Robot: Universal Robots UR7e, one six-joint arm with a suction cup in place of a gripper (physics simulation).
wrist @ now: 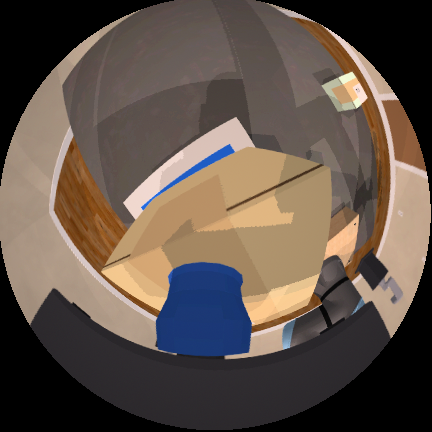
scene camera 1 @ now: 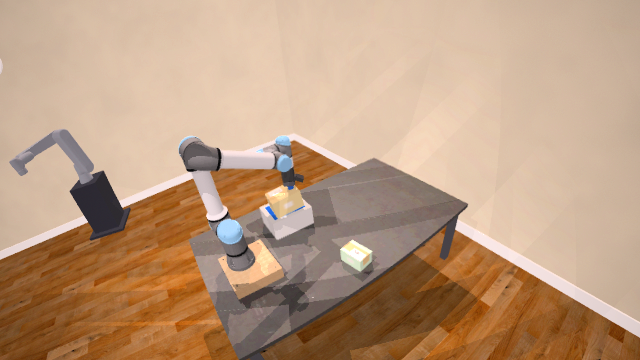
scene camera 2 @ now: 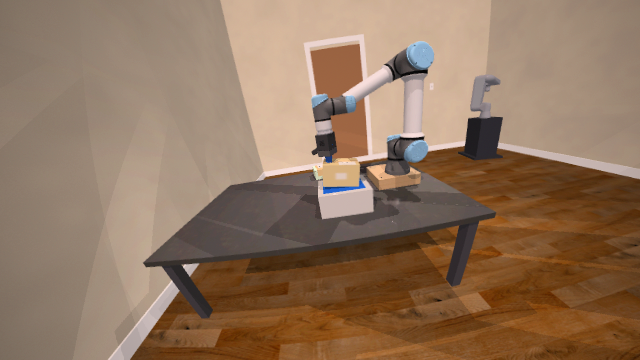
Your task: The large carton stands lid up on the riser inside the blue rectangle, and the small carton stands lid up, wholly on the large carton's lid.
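Note:
The large tan carton (scene camera 1: 286,207) (scene camera 2: 341,176) (wrist: 260,240) looks upright, with a dark seam and tape across its top. It is over the white riser (scene camera 1: 295,227) (scene camera 2: 345,206) (wrist: 200,148), resting on it or barely above; the gap is too small to tell. Parts of the blue rectangle (scene camera 1: 271,212) (scene camera 2: 345,189) (wrist: 225,150) show around its base. My suction cup (scene camera 1: 290,188) (scene camera 2: 328,159) (wrist: 206,270) is on the carton's top near one edge and holds it. The small pale green carton (scene camera 1: 356,256) (scene camera 2: 317,173) (wrist: 345,92) stands apart on the table; scene camera 2 shows it partly hidden.
The dark table (scene camera 1: 380,200) (scene camera 2: 260,215) bears the riser and the small carton. The arm's base stands on a wooden block (scene camera 1: 260,280) (scene camera 2: 395,181) (wrist: 345,230) beside the riser. A second grey arm on a black pedestal (scene camera 1: 100,205) (scene camera 2: 483,136) stands away from the table.

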